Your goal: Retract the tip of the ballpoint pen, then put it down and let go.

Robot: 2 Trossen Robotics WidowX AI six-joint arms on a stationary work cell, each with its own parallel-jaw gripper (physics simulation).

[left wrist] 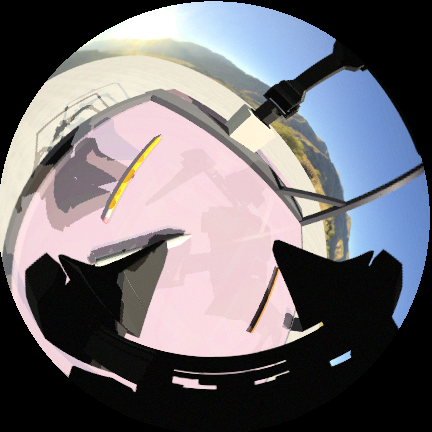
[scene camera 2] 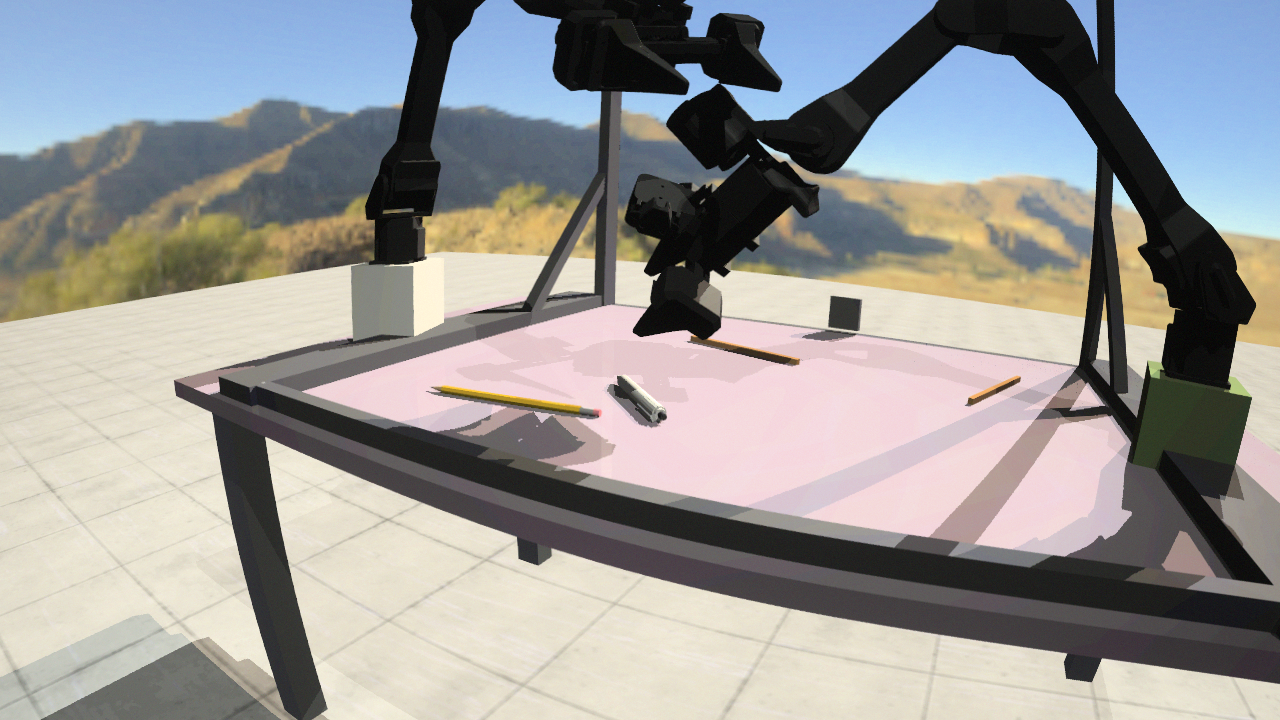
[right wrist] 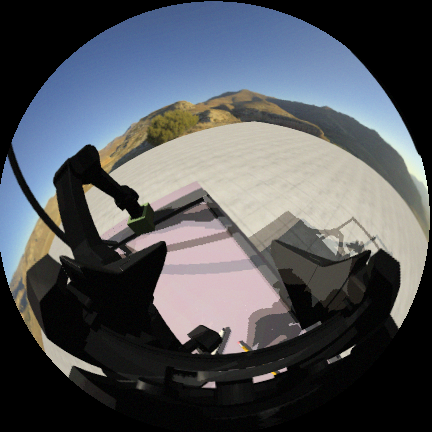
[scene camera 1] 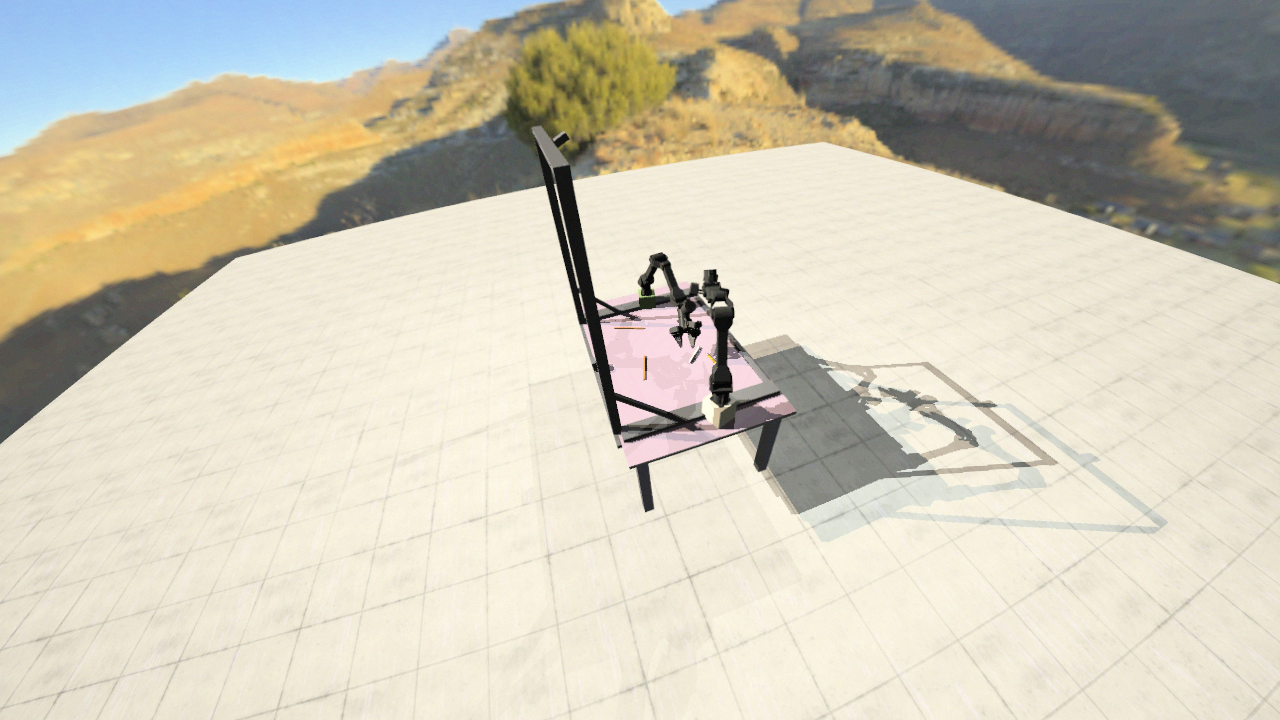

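Where they show: left gripper, fingertip midpoint: [left wrist: 221, 246] [scene camera 2: 642, 302] [scene camera 1: 687, 348]; right gripper, fingertip midpoint: [scene camera 2: 736, 87] [right wrist: 219, 246]; left arm's base at its link origin: [scene camera 2: 1195, 377] [right wrist: 137, 212] [scene camera 1: 646, 292]; right arm's base at its link origin: [left wrist: 259, 118] [scene camera 2: 398, 261] [scene camera 1: 720, 399].
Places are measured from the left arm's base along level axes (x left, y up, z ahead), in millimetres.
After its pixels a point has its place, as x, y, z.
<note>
The ballpoint pen [scene camera 1: 696, 354] @[215, -75, 527] [scene camera 2: 641, 400] @[231, -75, 505] [left wrist: 179, 241] @[182, -72, 566] [right wrist: 222, 334] @[241, -73, 483] is a thick silver-white stick lying on the pink table top, with a dark end in scene camera 2. Whether its tip is out is too small to tell. My left gripper [scene camera 1: 685, 342] @[167, 2, 562] [scene camera 2: 643, 301] @[167, 2, 562] [left wrist: 221, 246] @[167, 2, 562] is open and empty, tilted above the table near the pen. In the left wrist view one finger hides part of the pen. My right gripper [scene camera 2: 731, 87] @[298, 196, 367] [right wrist: 219, 246] @[298, 196, 367] is open and empty, high above the table and above the left gripper.
A yellow pencil [scene camera 1: 712, 358] @[294, -77, 575] [scene camera 2: 510, 400] @[309, -80, 598] [left wrist: 131, 175] @[296, -79, 587] [right wrist: 243, 346] @[282, -78, 537] lies beside the pen. An orange-brown stick [scene camera 1: 645, 368] @[-53, -77, 592] [scene camera 2: 751, 351] @[-49, -80, 563] [left wrist: 263, 300] @[-48, -83, 570] and another such stick [scene camera 1: 629, 328] @[-120, -81, 240] [scene camera 2: 993, 390] @[-101, -79, 238] lie farther off. Dark frame posts rise at the table's edge.
</note>
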